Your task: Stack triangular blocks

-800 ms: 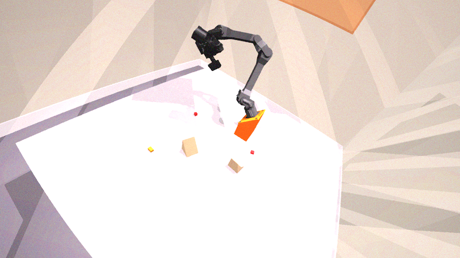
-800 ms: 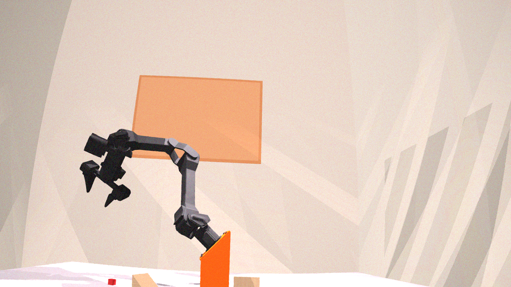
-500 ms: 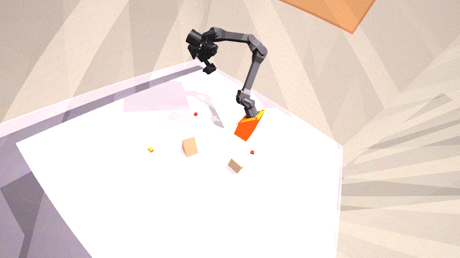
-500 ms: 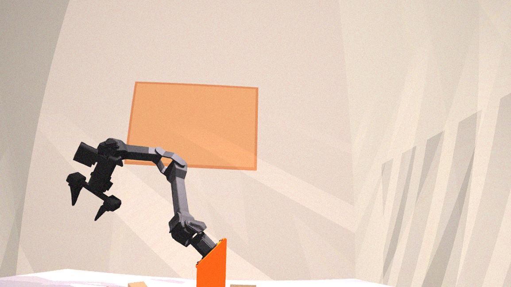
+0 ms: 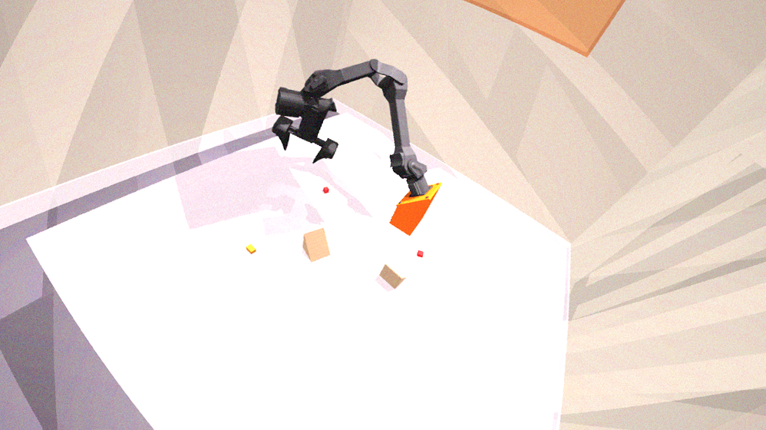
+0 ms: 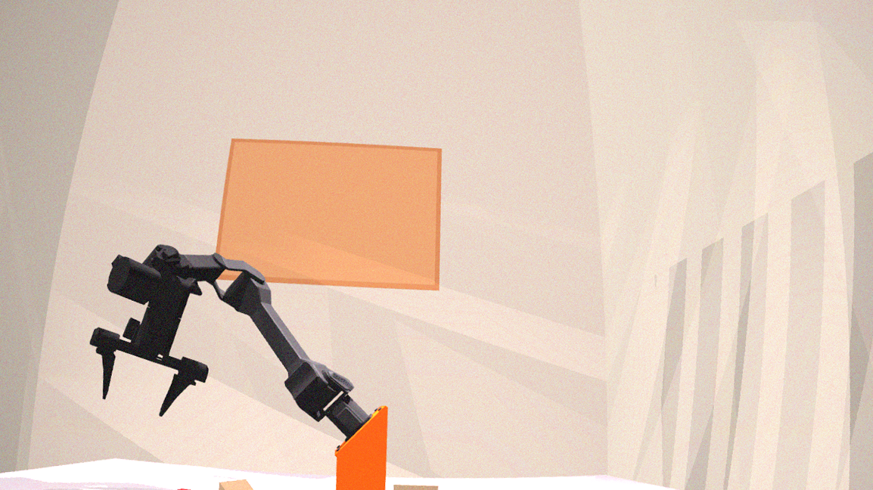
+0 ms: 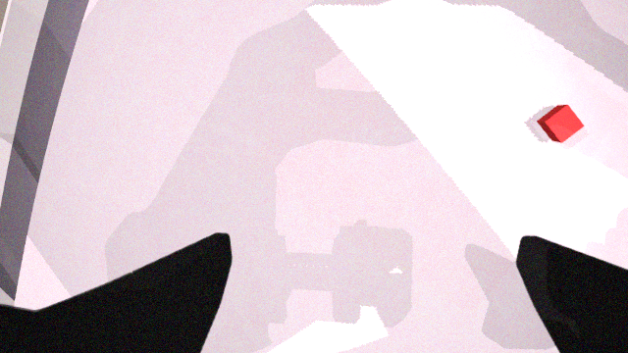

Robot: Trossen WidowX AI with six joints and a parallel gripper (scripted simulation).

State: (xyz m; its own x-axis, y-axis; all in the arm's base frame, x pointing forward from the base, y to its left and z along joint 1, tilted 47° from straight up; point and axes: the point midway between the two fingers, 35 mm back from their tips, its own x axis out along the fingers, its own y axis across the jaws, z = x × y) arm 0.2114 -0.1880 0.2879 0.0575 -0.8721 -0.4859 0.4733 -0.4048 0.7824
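Right now the tan wooden triangular block is 120 mm ahead of my gripper tip, 210 mm to the left of it and 130 mm below it. The rest, counted from my gripper tip: small orange-yellow cube (260 mm ahead, 100 mm to the left, 140 mm below).
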